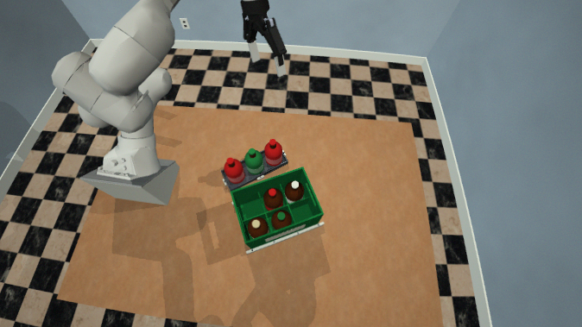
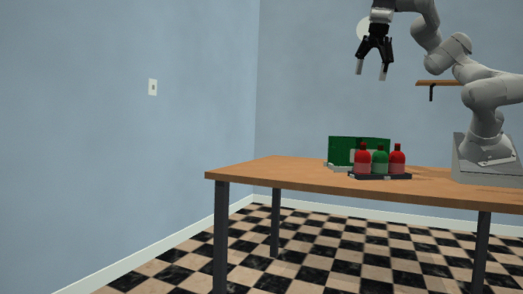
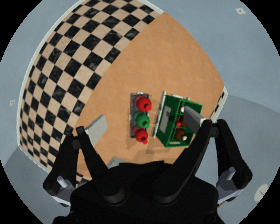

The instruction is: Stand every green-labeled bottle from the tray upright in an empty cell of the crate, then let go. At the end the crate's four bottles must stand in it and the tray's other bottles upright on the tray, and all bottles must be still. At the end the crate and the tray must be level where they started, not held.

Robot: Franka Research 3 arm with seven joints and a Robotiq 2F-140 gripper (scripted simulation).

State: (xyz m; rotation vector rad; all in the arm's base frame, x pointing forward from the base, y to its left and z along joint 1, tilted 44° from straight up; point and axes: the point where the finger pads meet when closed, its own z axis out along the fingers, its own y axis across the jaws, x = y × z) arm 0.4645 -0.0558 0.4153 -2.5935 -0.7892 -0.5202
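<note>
The green-labeled bottle lies 70 mm behind my hand, 170 mm to the right of it and 360 mm below it. Round my hand: green crate: 30 mm ahead, 370 mm to the right, 360 mm below; dark tray: 70 mm behind, 170 mm to the right, 430 mm below.
</note>
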